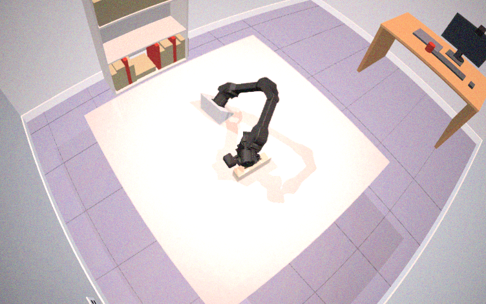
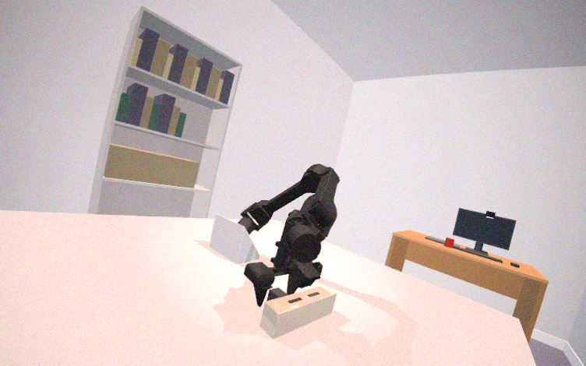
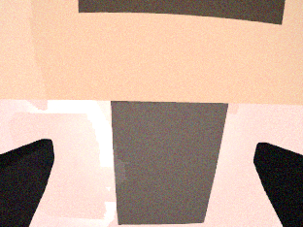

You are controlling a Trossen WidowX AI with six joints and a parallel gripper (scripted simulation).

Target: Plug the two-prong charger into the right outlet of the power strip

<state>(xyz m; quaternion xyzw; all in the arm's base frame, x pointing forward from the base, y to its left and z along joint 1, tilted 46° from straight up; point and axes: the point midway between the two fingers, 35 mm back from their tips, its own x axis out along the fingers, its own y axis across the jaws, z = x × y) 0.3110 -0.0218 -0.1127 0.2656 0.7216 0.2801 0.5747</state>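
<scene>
My gripper tip is now 30 mm short of the two-prong charger and 10 mm below it.
</scene>
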